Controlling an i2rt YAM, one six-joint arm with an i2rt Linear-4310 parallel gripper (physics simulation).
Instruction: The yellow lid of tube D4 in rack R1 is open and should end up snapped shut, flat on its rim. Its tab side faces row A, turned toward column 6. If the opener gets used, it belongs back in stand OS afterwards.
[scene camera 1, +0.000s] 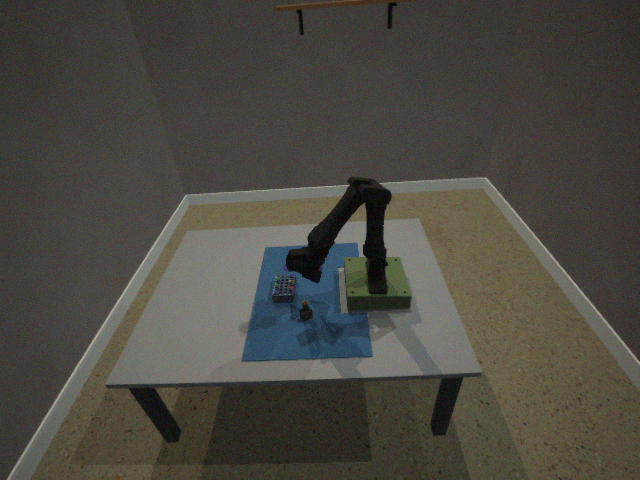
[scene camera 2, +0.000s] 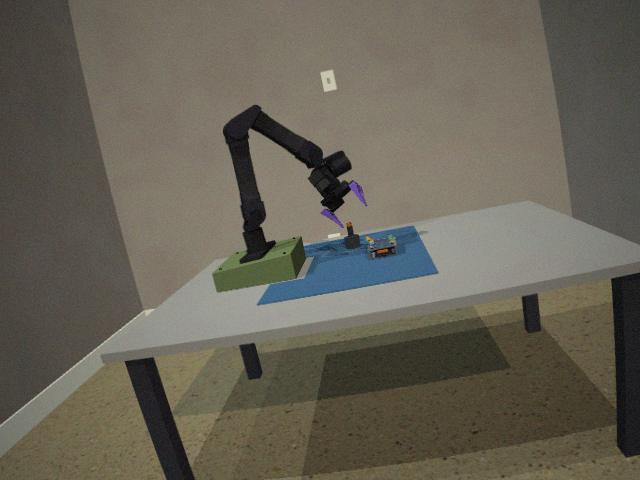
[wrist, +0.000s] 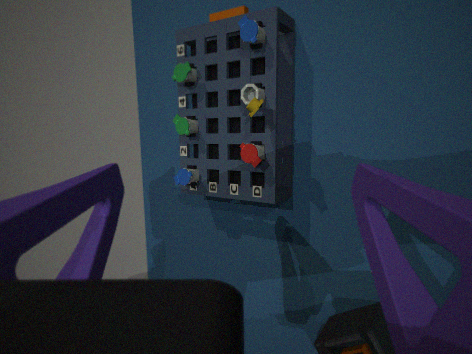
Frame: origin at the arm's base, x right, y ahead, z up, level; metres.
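Seen in the pictures: gripper, between the fingertips: (scene camera 1: 297, 273) (scene camera 2: 354, 216) (wrist: 237, 176); arm's base, origin of its link: (scene camera 1: 376, 276) (scene camera 2: 259, 252).
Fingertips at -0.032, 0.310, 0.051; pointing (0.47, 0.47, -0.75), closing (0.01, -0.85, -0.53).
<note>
Pixels of each thing's top centre, then the offset from my fingertips to it, as dx, dy, dz. Level surfaces: height alone.
- Rack R1, centre of its top: (wrist: 200, 103) (scene camera 2: 380, 234) (scene camera 1: 283, 279) +0.036, +0.067, -0.062
- opener, centre of its top: (scene camera 2: 348, 222) (scene camera 1: 304, 301) -0.119, -0.035, -0.033
- red lid, centre of its top: (wrist: 248, 153) +0.004, +0.038, -0.076
- blue mat, height of its surface: dz -0.118
Rack R1 (scene camera 1: 283, 298) (scene camera 2: 383, 244) (wrist: 285, 115) is a dark grey grid block on the blue mat. In the wrist view, tube D4 (wrist: 245, 94) shows a white open mouth. Its yellow lid (wrist: 254, 106) (scene camera 2: 369, 239) hangs off the column 3 side, tilted, away from the mouth. The opener (scene camera 1: 304, 303) (scene camera 2: 349, 228) (wrist: 356, 349) has an orange top and stands upright in the dark stand OS (scene camera 1: 306, 313) (scene camera 2: 352, 241) (wrist: 349, 327). My gripper (scene camera 2: 354, 216) (wrist: 237, 176) is open and empty, with purple fingers wide apart, above the mat. In the wrist view the rack appears ahead of the fingers.
Closed-looking lids stand near D4: a red lid (wrist: 251, 154) at D2 and a blue lid (wrist: 250, 30) at D6. Row A holds green lids (wrist: 183, 72) (wrist: 183, 125) and a blue lid (wrist: 184, 176). The green base box (scene camera 1: 387, 273) (scene camera 2: 258, 271) carries the arm beside the blue mat (scene camera 1: 273, 343) (scene camera 2: 336, 289).
</note>
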